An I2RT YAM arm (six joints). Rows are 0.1 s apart.
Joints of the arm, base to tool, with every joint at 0 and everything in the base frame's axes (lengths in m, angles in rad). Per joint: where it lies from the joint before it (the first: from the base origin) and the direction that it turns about. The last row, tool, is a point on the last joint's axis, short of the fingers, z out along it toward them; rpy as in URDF.
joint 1: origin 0 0 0.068 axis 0 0 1
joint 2: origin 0.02 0.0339 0.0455 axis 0 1 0
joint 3: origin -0.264 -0.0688 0 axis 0 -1 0
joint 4: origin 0.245 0.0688 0.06 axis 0 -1 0
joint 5: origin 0.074 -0.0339 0.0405 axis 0 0 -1
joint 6: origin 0.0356 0 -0.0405 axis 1 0 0
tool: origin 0 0 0 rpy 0 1.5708 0
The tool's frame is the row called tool.
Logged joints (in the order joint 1, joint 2, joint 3, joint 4, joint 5, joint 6), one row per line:
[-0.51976 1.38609 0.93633 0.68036 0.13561 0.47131]
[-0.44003 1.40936 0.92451 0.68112 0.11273 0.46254]
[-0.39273 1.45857 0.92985 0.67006 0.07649 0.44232]
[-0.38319 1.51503 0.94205 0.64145 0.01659 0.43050]
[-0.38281 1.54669 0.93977 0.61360 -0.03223 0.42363]
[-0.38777 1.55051 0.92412 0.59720 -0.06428 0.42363]
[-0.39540 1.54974 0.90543 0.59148 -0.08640 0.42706]
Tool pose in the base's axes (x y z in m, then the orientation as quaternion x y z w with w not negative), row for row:
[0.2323 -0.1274 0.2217 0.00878 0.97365 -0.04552 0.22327]
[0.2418 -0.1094 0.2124 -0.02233 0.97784 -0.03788 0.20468]
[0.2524 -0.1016 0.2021 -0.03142 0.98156 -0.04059 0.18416]
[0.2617 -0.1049 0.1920 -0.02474 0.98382 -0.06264 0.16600]
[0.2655 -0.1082 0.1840 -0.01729 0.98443 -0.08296 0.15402]
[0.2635 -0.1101 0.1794 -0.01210 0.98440 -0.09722 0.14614]
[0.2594 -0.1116 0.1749 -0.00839 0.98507 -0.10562 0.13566]
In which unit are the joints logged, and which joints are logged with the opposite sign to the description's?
The joints are logged in radians. Opposite sign: joint 4, joint 5, joint 6.
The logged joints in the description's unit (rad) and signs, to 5 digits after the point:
[-0.51976 1.38609 0.93633 -0.68036 -0.13561 -0.47131]
[-0.44003 1.40936 0.92451 -0.68112 -0.11273 -0.46254]
[-0.39273 1.45857 0.92985 -0.67006 -0.07649 -0.44232]
[-0.38319 1.51503 0.94205 -0.64145 -0.01659 -0.43050]
[-0.38281 1.54669 0.93977 -0.61360 0.03223 -0.42363]
[-0.38777 1.55051 0.92412 -0.59720 0.06428 -0.42363]
[-0.39540 1.54974 0.90543 -0.59148 0.08640 -0.42706]

